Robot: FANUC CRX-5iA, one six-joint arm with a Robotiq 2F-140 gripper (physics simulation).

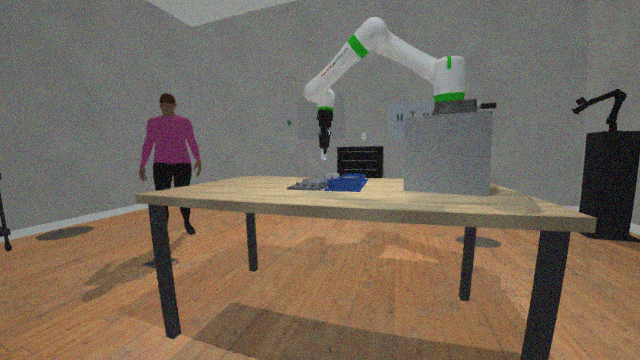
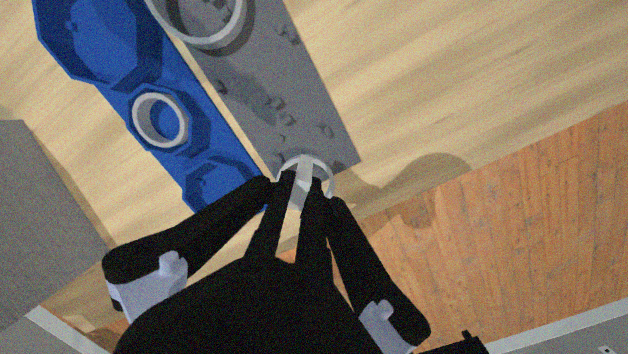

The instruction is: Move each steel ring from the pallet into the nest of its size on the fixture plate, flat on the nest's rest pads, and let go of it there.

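Places are measured from the arm's base along level axes (x left, y ahead, z down), in centimetres.
Pixels of known places: gripper, fingertip midpoint: (image 1: 323,159) (image 2: 303,167); arm's base at its link origin: (image 1: 449,115).
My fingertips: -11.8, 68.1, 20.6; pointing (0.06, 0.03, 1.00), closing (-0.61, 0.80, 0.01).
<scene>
Ahead of a thing's pixels: the offset from my fingertips to its top centre, as dx, dy, dz. "spot": to the spot under its first point. Level surfaces: height alone.
My gripper (image 1: 323,156) (image 2: 303,167) is shut and empty, raised above the near end of the grey fixture plate @[+15.7, -3.2, +11.5] (image 1: 297,186) (image 2: 281,66). A small steel ring @[-5.9, -2.4, +9.0] (image 2: 323,167) lies in the plate's near nest, right under the fingertips and partly hidden by them. A large ring @[spot: +19.4, -8.0, +8.3] (image 2: 204,41) lies in the plate's far nest. A medium ring @[+12.7, -21.0, +8.8] (image 2: 136,119) sits in the middle pocket of the blue pallet (image 1: 346,184) (image 2: 219,140). The plate's middle nest holds no ring.
Plate and pallet lie side by side on a wooden table @[dz +12.7] (image 1: 402,206). The arm's grey pedestal (image 1: 447,152) stands at the right. A person in a pink top (image 1: 168,143) walks behind the table's left end. A black stand (image 1: 608,178) is far right.
</scene>
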